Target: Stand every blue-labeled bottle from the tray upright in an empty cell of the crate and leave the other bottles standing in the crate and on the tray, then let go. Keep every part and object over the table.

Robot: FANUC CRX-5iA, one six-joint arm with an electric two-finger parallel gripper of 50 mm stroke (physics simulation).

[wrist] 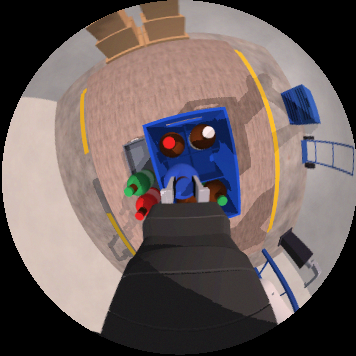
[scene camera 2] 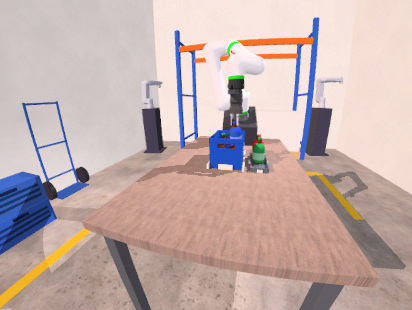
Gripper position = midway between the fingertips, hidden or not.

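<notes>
Blue-labeled bottle (wrist: 183,185) in sight, along with my gripper (wrist: 183,182).
</notes>
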